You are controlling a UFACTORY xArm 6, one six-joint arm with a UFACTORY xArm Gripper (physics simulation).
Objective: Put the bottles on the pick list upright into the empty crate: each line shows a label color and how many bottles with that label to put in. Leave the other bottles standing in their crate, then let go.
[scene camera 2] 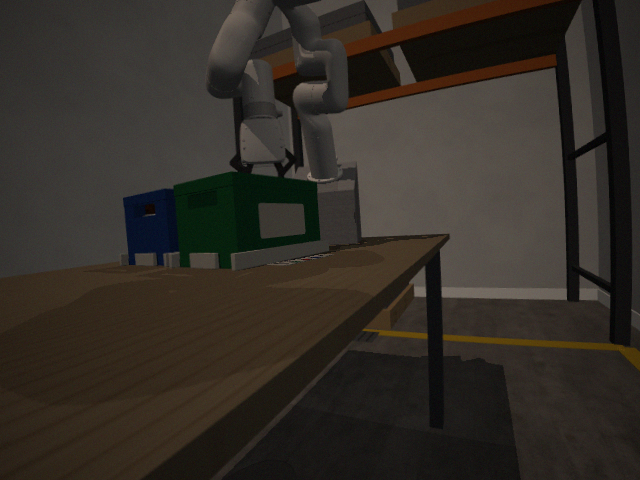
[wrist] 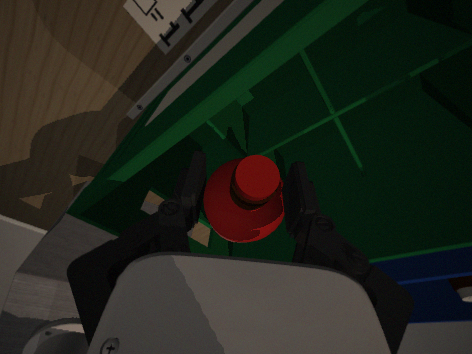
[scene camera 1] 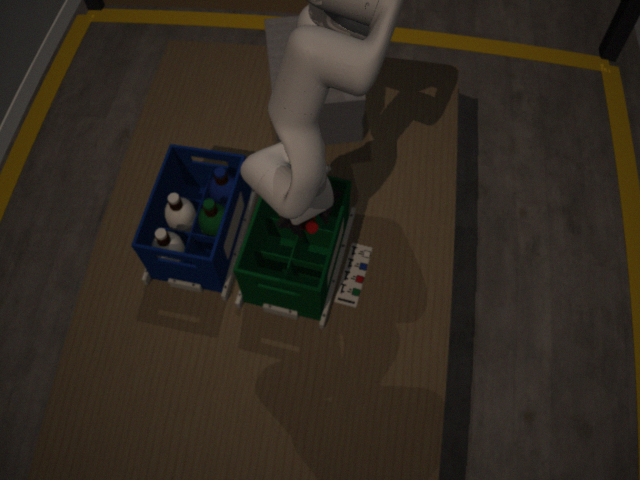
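Seen in the pictures: gripper, fingertip midpoint: (wrist: pixel 246 170) (scene camera 1: pixel 310 225); arm's base, link origin: (scene camera 2: pixel 325 175) (wrist: pixel 74 348).
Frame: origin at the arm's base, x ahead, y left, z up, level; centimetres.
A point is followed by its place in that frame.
Observation:
A red bottle (scene camera 1: pixel 311 227) @[y 5.6, x 43.8, z -6.6 cm] (wrist: pixel 240 215) @[y 3.6, x 40.2, z -6.9 cm] leans in the green crate (scene camera 1: pixel 279 299) @[y 0.4, x 57.2, z -16.6 cm] (scene camera 2: pixel 206 232) @[y 1.1, x 57.3, z -16.7 cm] (wrist: pixel 240 80) @[y 10.6, x 47.0, z -6.2 cm], its cap off to one side of its body. My gripper (scene camera 1: pixel 305 222) @[y 5.1, x 42.1, z -9.1 cm] (wrist: pixel 246 170) @[y 5.1, x 42.1, z -9.1 cm] is partly open and reaches down into this crate, one finger on each side of the bottle, with nothing gripped. In the blue crate (scene camera 1: pixel 173 268) @[y -24.4, x 54.3, z -14.7 cm] (scene camera 2: pixel 149 232) @[y -21.4, x 54.5, z -15.8 cm] stand two white bottles (scene camera 1: pixel 179 214) @[y -25.4, x 42.2, z -11.4 cm] (scene camera 1: pixel 169 241) @[y -25.5, x 49.9, z -10.3 cm], a green bottle (scene camera 1: pixel 210 222) @[y -17.8, x 43.2, z -11.6 cm] and a blue bottle (scene camera 1: pixel 219 191) @[y -17.7, x 34.7, z -11.8 cm]. The pick list (scene camera 1: pixel 353 279) @[y 15.7, x 47.0, z -23.5 cm] shows white, blue, red and green swatches; its counts are unreadable. The crate wall hides my fingertips in scene camera 2.
Both crates stand side by side on the wooden table (scene camera 1: pixel 206 403) @[y -12.2, x 81.4, z -23.7 cm] (scene camera 2: pixel 206 361) @[y 35.1, x 89.7, z -23.7 cm] between pale holders (scene camera 1: pixel 280 310) @[y 0.5, x 58.2, z -20.8 cm]. Dividers split the green crate into compartments. The grey block (scene camera 1: pixel 346 121) @[y 8.6, x 8.0, z -14.5 cm] (scene camera 2: pixel 341 217) @[y 8.6, x 8.0, z -15.1 cm] stands behind the green crate. An orange-beamed rack (scene camera 2: pixel 465 82) stands at the back.

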